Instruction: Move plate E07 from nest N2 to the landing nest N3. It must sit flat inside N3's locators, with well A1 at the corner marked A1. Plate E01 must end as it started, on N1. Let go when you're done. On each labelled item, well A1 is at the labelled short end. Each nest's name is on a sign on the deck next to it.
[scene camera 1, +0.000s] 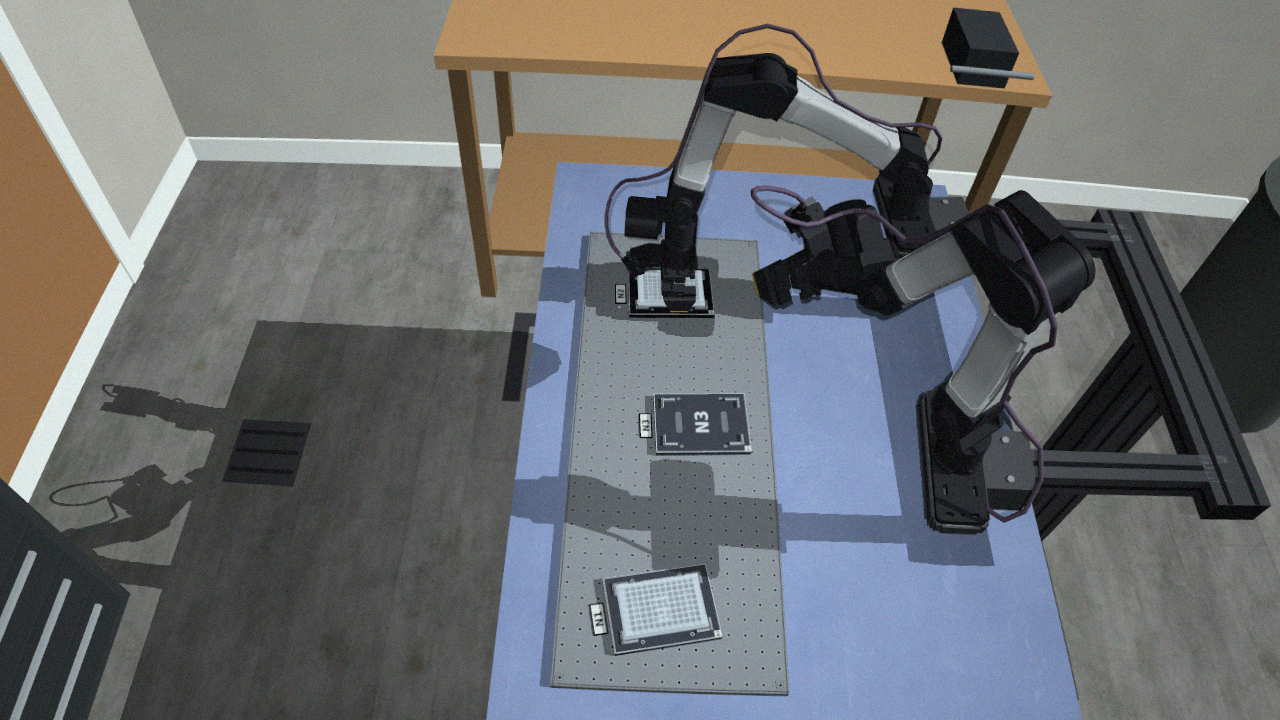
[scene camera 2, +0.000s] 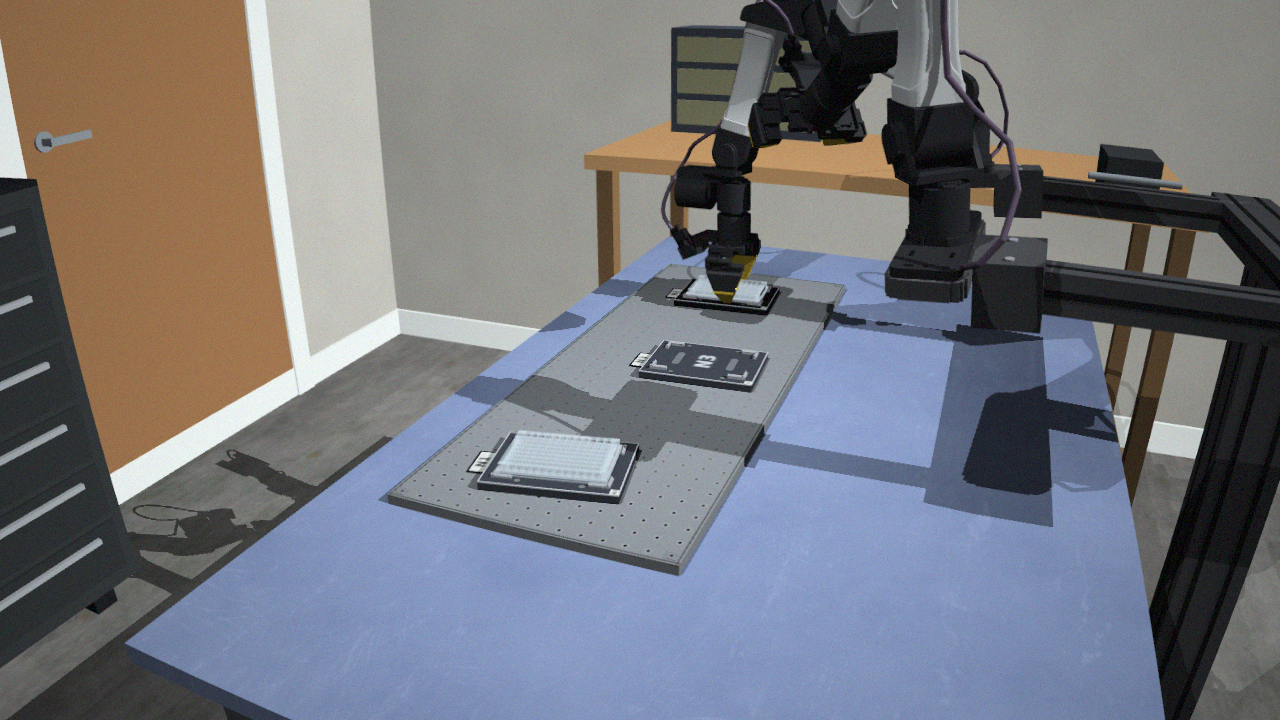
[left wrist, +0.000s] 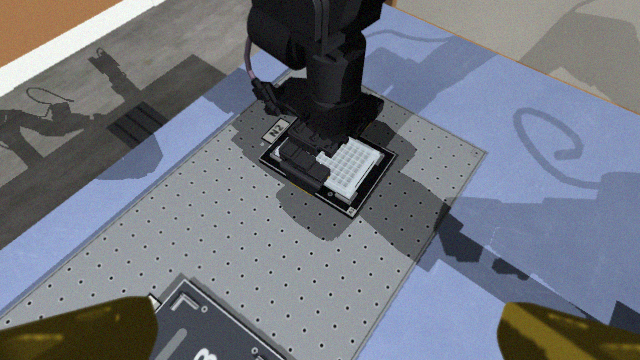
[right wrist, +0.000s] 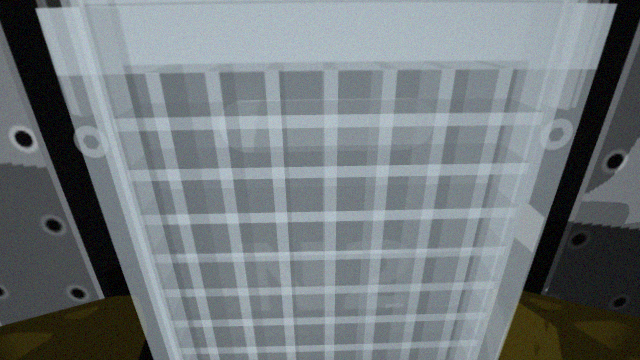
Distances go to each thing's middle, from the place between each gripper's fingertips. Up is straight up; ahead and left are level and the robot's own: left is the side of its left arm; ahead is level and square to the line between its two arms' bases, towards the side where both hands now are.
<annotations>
Right now my right hand (scene camera 2: 733, 294) is 10 mm short of the nest N2 (scene camera 1: 633, 283) and 20 mm above it. The rest, counted from my right hand: nest N1 (scene camera 2: 623, 462): 640 mm to the left, 20 mm below; nest N3 (scene camera 1: 665, 418): 50 mm behind, 300 mm to the left, 20 mm below.
Now: the nest N3 90 mm ahead of my left hand (scene camera 2: 792, 142), 90 mm to the left of it and 320 mm below it. From my left hand the other things lie so: nest N1 (150 mm ahead, 430 mm to the left, 320 mm below); nest N2 (160 mm ahead, 210 mm to the right, 320 mm below).
</annotations>
